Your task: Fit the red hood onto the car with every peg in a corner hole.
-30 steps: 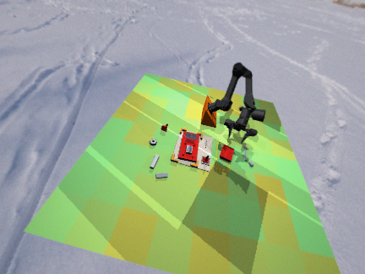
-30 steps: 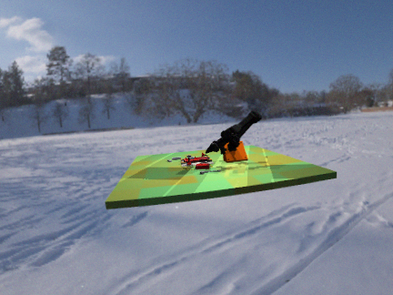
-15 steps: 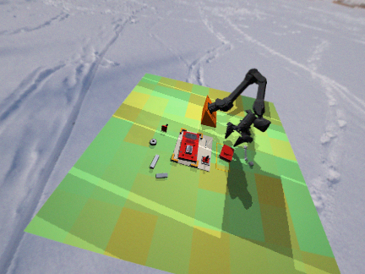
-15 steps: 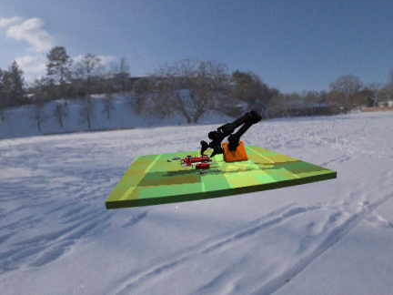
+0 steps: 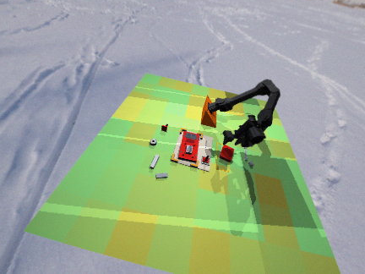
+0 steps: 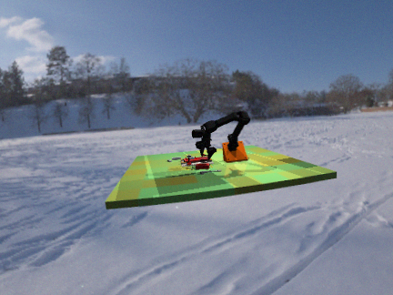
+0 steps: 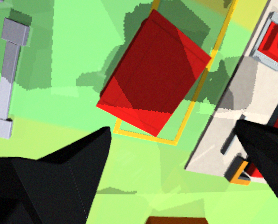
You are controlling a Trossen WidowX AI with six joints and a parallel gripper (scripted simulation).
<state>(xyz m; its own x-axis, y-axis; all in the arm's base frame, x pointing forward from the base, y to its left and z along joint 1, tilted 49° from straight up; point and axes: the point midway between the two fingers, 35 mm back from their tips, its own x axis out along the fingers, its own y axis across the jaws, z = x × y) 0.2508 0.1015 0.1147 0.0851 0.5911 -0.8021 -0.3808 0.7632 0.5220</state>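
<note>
The red hood is 60 mm below my gripper tip, 20 mm ahead of it and 10 mm to the left of it. Also, from my gripper tip: white jig 220 mm to the right, 60 mm below, 50 mm ahead; then grey pin 140 mm to the left, 70 mm below, 20 mm behind; then grey socket 120 mm to the right, 110 mm ahead, 40 mm below.
</note>
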